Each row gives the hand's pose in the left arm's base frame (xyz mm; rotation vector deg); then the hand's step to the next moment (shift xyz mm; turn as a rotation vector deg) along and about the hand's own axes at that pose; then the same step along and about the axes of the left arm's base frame.
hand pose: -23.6 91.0 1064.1 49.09 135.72 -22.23
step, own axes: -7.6 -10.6 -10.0 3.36 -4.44 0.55
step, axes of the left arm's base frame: -6.5 -7.2 13.3 -4.77 -1.94 -2.18
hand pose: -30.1 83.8 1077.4 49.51 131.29 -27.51
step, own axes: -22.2 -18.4 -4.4 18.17 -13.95 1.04
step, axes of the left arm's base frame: -1.6 -21.0 20.2 -19.73 -2.28 -11.46
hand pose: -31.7 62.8 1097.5 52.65 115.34 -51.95
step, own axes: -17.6 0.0 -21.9 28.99 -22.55 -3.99
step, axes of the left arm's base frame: 1.3 12.5 25.1 -33.54 0.82 -15.47
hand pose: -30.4 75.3 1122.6 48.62 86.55 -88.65
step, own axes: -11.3 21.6 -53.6 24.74 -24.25 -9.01
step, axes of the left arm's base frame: 20.8 55.0 -3.4 -33.43 6.14 -11.24
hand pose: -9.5 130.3 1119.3 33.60 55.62 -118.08
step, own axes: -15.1 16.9 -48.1 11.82 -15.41 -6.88
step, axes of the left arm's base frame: 26.3 37.9 -26.4 -18.81 6.56 -5.25
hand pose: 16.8 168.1 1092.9 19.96 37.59 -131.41
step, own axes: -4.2 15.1 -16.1 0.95 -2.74 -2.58
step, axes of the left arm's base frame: 14.5 1.9 -17.0 -2.45 2.56 -1.58
